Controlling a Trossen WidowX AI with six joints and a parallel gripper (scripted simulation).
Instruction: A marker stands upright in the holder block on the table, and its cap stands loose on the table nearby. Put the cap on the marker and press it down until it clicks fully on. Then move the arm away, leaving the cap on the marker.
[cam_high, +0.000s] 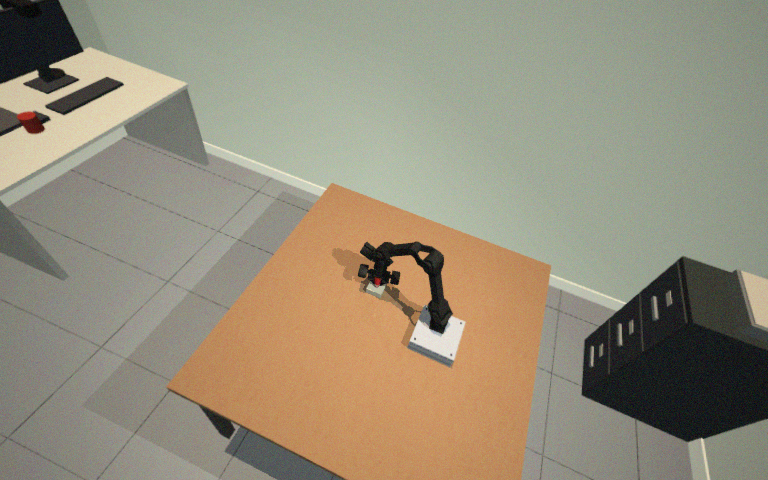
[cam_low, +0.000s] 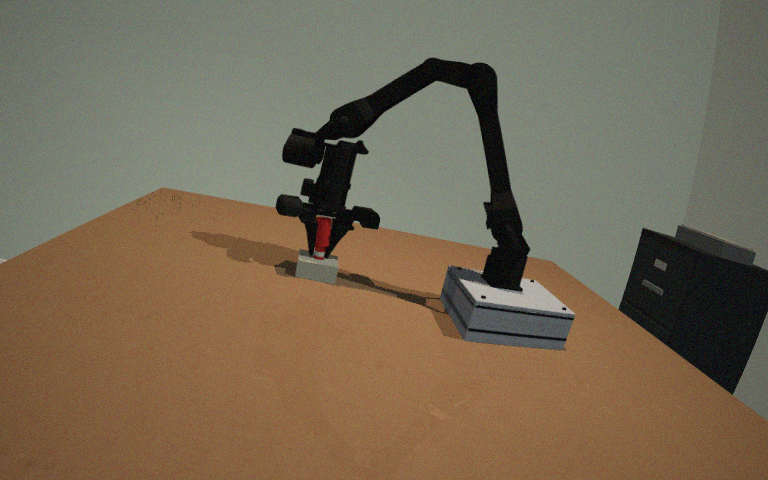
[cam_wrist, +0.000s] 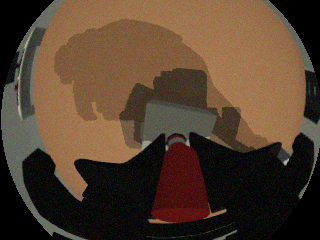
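Right now the red cap is 1 cm to the left of my gripper tip and 5 cm above it. Also, from my gripper tip: holder block: 1 cm to the left, 2 cm below.
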